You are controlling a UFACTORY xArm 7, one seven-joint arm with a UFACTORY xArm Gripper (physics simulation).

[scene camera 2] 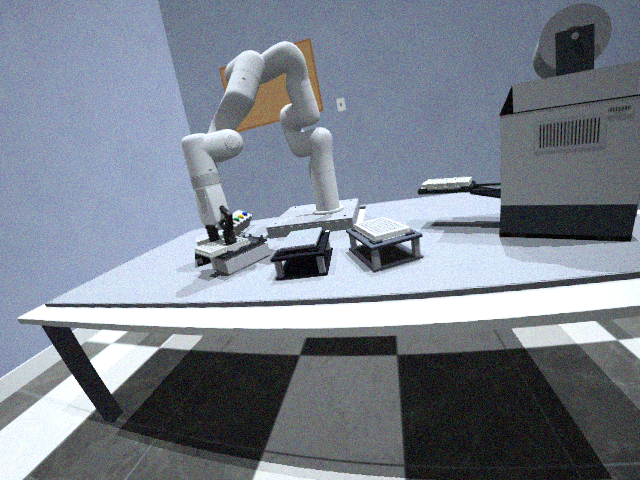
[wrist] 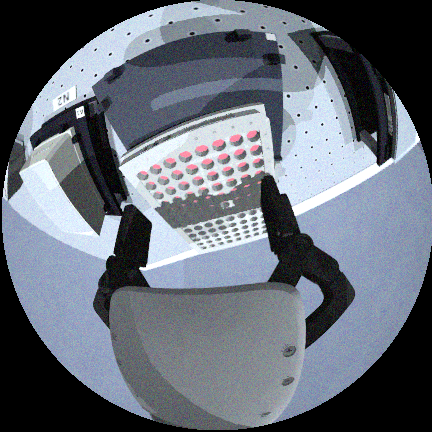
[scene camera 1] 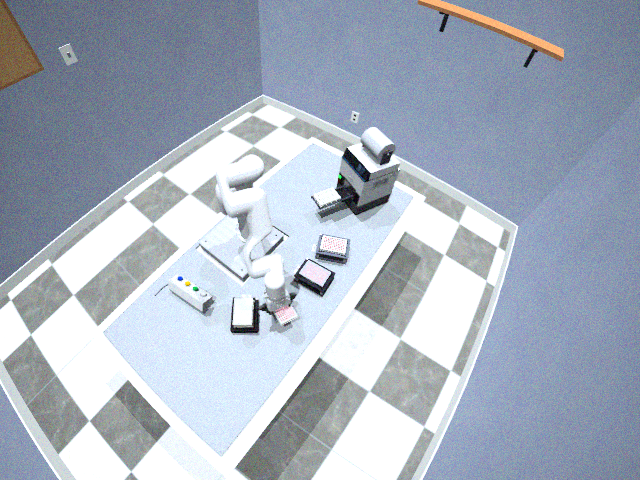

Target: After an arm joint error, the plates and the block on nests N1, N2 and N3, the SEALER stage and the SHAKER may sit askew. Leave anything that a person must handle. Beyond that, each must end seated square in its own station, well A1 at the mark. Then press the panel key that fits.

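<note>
My gripper [scene camera 1: 279, 302] [scene camera 2: 221, 238] [wrist: 195, 201] is open. Its fingers straddle a white plate with pink wells [scene camera 1: 285, 314] [wrist: 200, 175], the right finger close to its edge. This plate lies low across the near edge of a slate-grey deck [wrist: 200, 85], whose far part is bare. Beside it, a smooth-topped plate [scene camera 1: 315, 273] [scene camera 2: 302, 238] [wrist: 55, 165] sits on the black nest labelled N2 [wrist: 92, 145]; it looks askew. A red-dotted plate [scene camera 1: 333, 243] [scene camera 2: 382, 228] rests on a grey nest [scene camera 1: 332, 257] [scene camera 2: 376, 257]. A pale plate [scene camera 1: 243, 312] lies on a black station [scene camera 1: 244, 330], label unreadable.
The sealer [scene camera 1: 368, 180] [scene camera 2: 568, 165] stands at the far end, its extended stage carrying a white plate [scene camera 1: 326, 197] [scene camera 2: 447, 182]. The key panel [scene camera 1: 190, 294] [scene camera 2: 240, 219] has blue, yellow, green and white keys. A black station [wrist: 370, 100] borders the right of the wrist view.
</note>
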